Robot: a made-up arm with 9 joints. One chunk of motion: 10 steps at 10 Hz.
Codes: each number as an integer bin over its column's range. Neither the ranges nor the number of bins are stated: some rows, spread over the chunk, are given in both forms.
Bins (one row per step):
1: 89 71 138 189 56 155 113 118 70
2: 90 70 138 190 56 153 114 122 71
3: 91 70 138 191 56 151 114 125 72
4: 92 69 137 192 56 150 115 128 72
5: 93 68 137 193 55 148 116 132 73
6: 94 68 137 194 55 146 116 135 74
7: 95 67 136 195 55 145 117 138 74
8: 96 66 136 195 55 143 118 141 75
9: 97 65 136 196 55 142 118 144 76
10: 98 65 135 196 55 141 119 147 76
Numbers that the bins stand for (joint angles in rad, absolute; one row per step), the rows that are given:
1: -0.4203 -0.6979 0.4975 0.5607 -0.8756 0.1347 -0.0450 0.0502 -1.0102
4: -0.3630 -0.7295 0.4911 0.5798 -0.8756 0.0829 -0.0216 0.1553 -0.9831
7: -0.3057 -0.7611 0.4847 0.5988 -0.8857 0.0312 0.0019 0.2604 -0.9559
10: -0.2484 -0.7927 0.4782 0.6052 -0.8857 -0.0102 0.0253 0.3549 -0.9288
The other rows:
2: -0.4012 -0.7137 0.4975 0.5671 -0.8756 0.1140 -0.0333 0.0922 -0.9966
3: -0.3821 -0.7137 0.4975 0.5734 -0.8756 0.0933 -0.0333 0.1237 -0.9831
5: -0.3439 -0.7453 0.4911 0.5861 -0.8857 0.0622 -0.0098 0.1973 -0.9695
6: -0.3248 -0.7453 0.4911 0.5925 -0.8857 0.0415 -0.0098 0.2288 -0.9559
8: -0.2866 -0.7769 0.4847 0.5988 -0.8857 0.0105 0.0136 0.2919 -0.9424
9: -0.2675 -0.7927 0.4847 0.6052 -0.8857 0.0001 0.0136 0.3234 -0.9288

